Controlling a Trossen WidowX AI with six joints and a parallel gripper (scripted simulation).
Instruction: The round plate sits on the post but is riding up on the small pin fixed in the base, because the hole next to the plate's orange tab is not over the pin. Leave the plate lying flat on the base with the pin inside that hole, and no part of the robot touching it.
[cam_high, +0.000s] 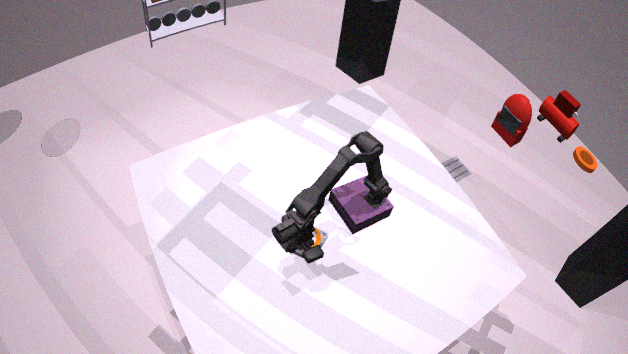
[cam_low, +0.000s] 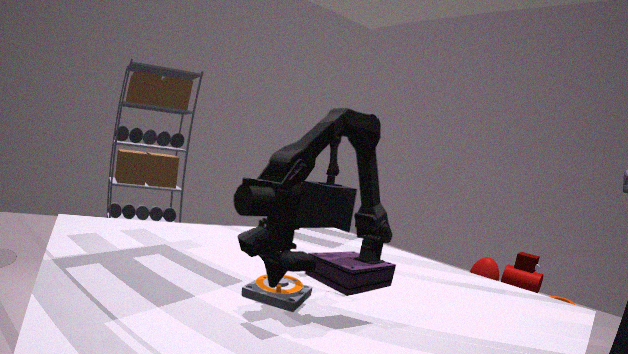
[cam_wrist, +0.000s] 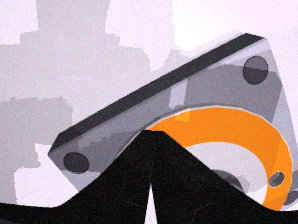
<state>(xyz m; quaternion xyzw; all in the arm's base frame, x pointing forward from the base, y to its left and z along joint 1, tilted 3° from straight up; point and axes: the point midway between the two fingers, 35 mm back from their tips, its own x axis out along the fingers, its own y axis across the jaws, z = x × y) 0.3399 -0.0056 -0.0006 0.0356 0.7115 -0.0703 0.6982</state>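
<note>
My gripper tip is 30 mm past the round plate, 10 mm to the left of it and 10 mm above it. Round my gripper tip: grey square base: 50 mm behind, 30 mm to the right, 20 mm below.
</note>
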